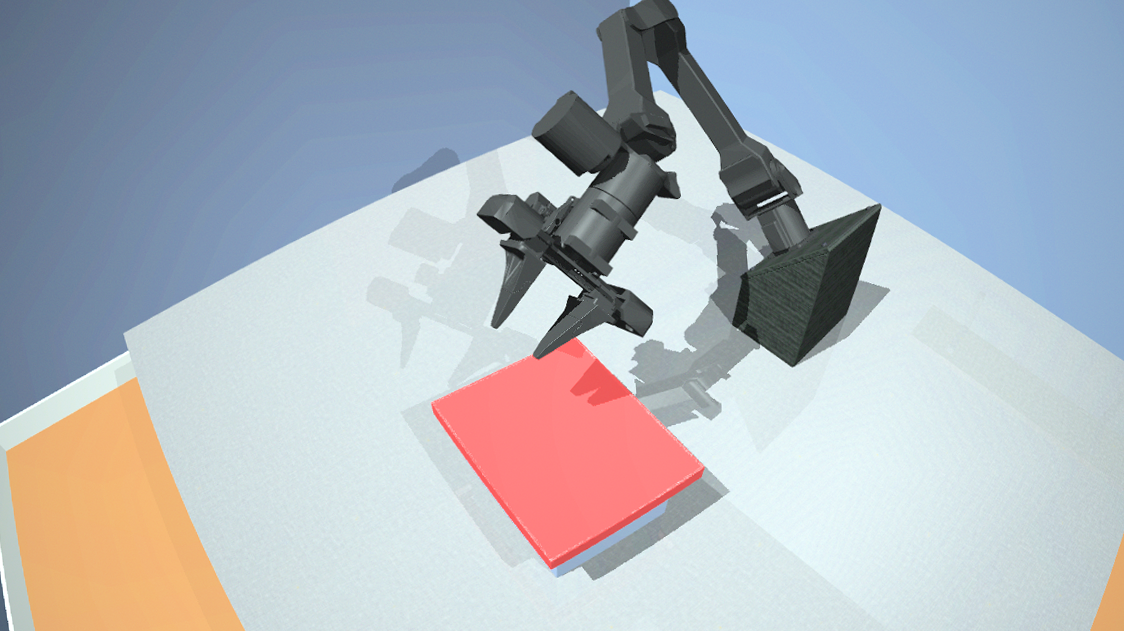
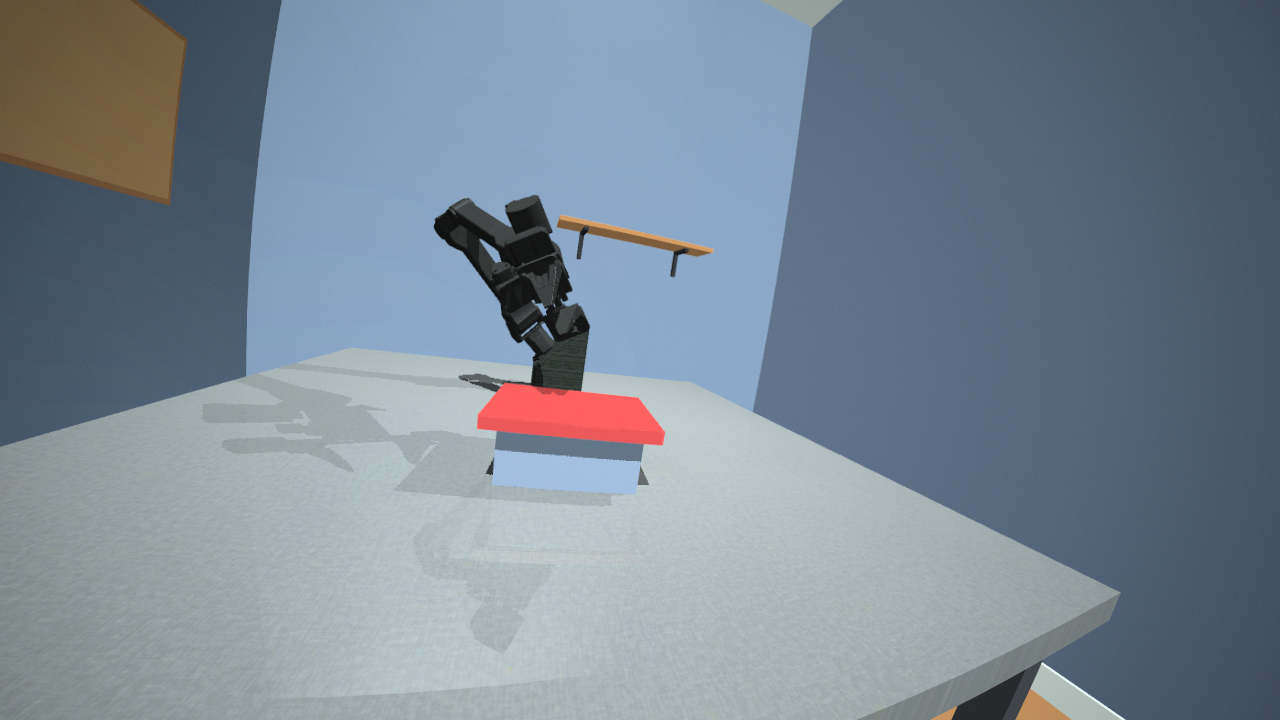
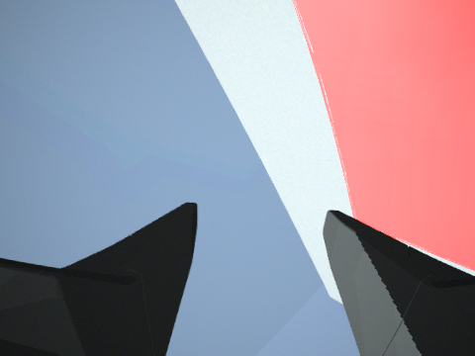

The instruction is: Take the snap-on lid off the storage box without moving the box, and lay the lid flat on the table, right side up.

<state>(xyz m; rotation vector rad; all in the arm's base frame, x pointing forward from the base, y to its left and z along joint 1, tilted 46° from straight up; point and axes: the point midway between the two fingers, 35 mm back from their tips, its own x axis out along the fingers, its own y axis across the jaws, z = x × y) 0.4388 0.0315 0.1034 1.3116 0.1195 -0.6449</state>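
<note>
My gripper tip is now 2 cm past the red lid, 4 cm to the right of it and 12 cm above it. The rest, counted from my gripper tip: pale blue storage box (2 cm behind, 4 cm to the left, 17 cm below).
</note>
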